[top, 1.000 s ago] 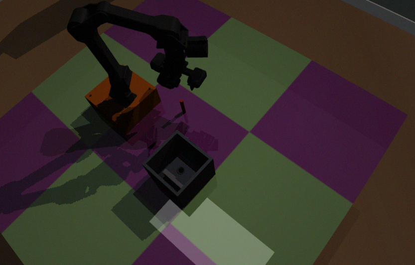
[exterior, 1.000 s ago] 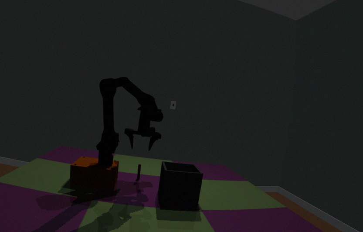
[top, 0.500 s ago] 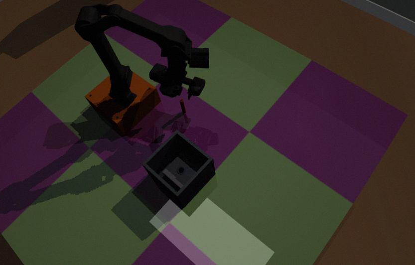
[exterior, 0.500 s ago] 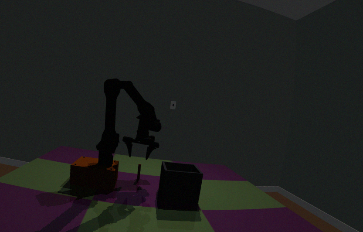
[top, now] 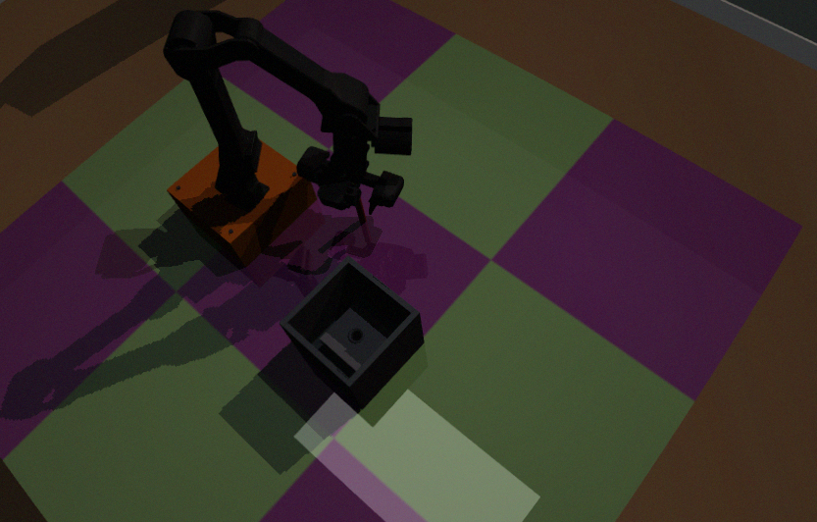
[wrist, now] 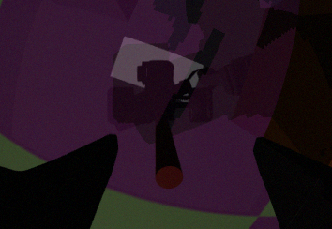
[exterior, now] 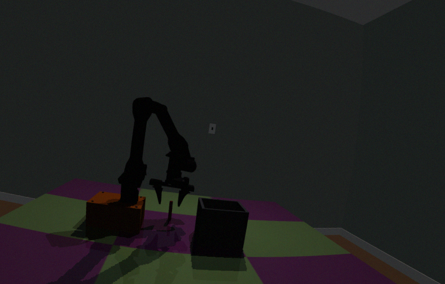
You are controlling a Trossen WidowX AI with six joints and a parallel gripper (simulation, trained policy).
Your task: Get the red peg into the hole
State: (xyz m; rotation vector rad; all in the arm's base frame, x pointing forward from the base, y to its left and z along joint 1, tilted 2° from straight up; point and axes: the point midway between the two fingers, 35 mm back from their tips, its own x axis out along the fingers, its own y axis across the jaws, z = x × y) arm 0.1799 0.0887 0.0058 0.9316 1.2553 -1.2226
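My gripper tip is 10 mm short of the red peg, 10 mm to the right of it and 20 mm above it. The rest, counted from my gripper tip: grey plate (150 mm ahead, 210 mm to the right, 20 mm below).
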